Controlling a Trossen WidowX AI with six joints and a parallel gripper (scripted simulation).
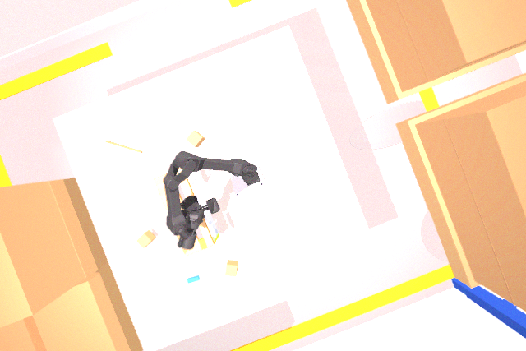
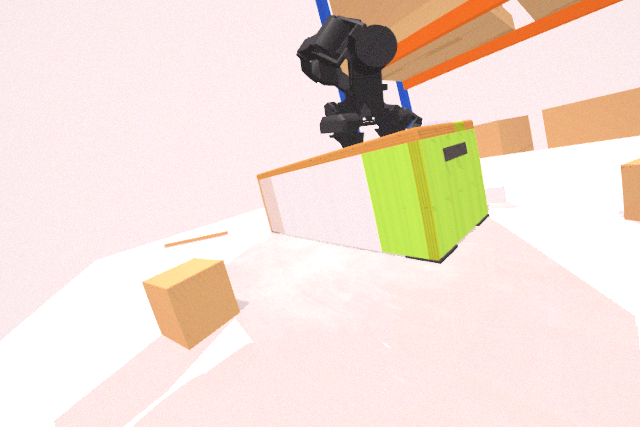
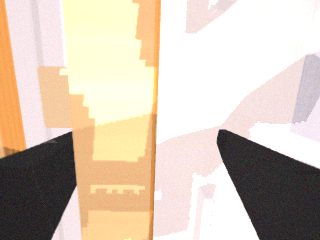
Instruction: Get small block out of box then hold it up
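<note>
Now: gripper tip 40 mm short of the long box and 30 mm above it. Also, from my gripper tip: pale yellow block (50 mm ahead, 20 mm to the right); thin orange stick (280 mm ahead, 410 mm to the right, 90 mm below).
</note>
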